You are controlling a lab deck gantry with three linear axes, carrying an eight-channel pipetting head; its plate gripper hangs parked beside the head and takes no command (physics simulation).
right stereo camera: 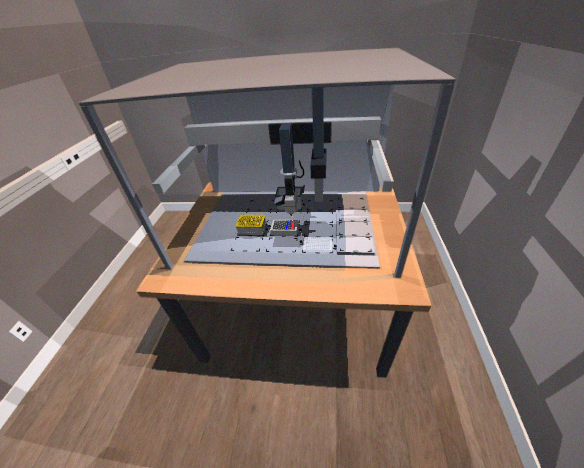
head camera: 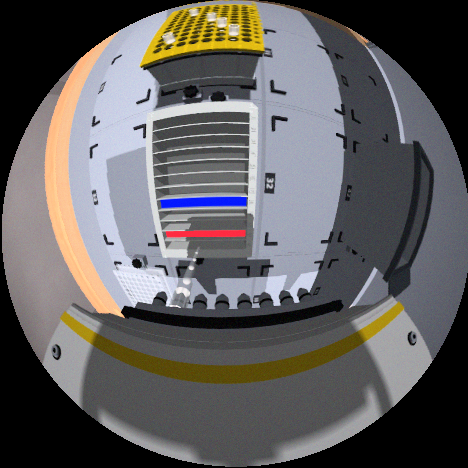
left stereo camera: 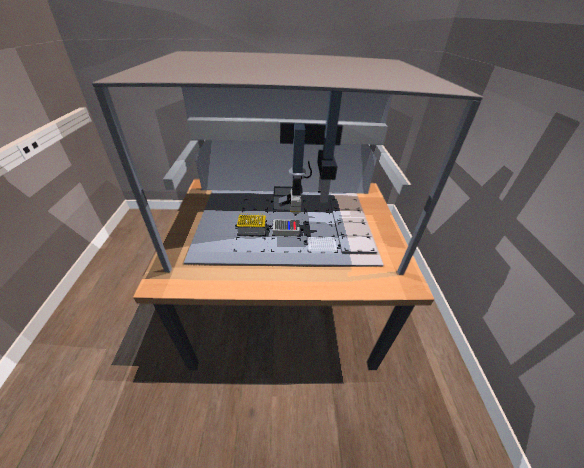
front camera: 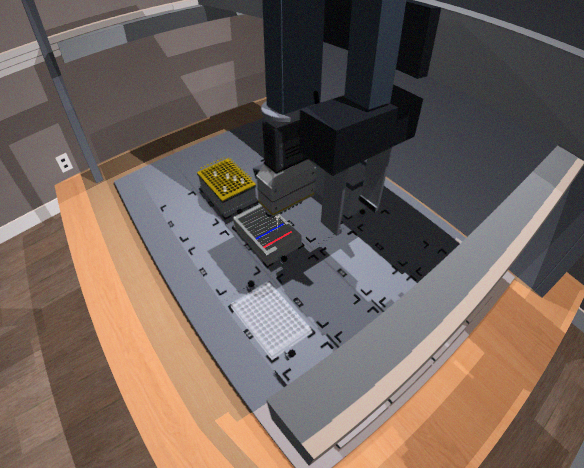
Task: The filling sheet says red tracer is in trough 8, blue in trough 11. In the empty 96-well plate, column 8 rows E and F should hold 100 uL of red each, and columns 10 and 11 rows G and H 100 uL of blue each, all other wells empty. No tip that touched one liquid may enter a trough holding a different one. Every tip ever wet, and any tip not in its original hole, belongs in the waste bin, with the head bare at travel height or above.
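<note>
The pipetting head point(front camera: 286, 186) point(left stereo camera: 296, 202) point(right stereo camera: 291, 202) is over the trough block point(front camera: 241, 223) point(head camera: 253, 150). One clear tip point(front camera: 278, 220) point(head camera: 186, 281) hangs on its second nozzle from the left in the head view, above the block. The other nozzles are bare. A red strip point(front camera: 278, 239) point(head camera: 205, 233) fills the second trough from the plate-side end; a blue strip point(front camera: 270, 231) point(head camera: 203, 202) lies three troughs nearer the yellow tip rack point(head camera: 150, 61). Several tips stand in that rack. The 96-well plate point(front camera: 272, 320) point(left stereo camera: 322, 244) point(right stereo camera: 318, 244) shows no colour. My parked gripper point(front camera: 352, 219) is open and empty.
The dark waste bin point(head camera: 413, 220) stands to the right in the head view, largely hidden by the gantry in the front view. Grey corner posts point(left stereo camera: 131, 170) point(right stereo camera: 125, 185) and side rails surround the deck. Black corner brackets mark the deck slots.
</note>
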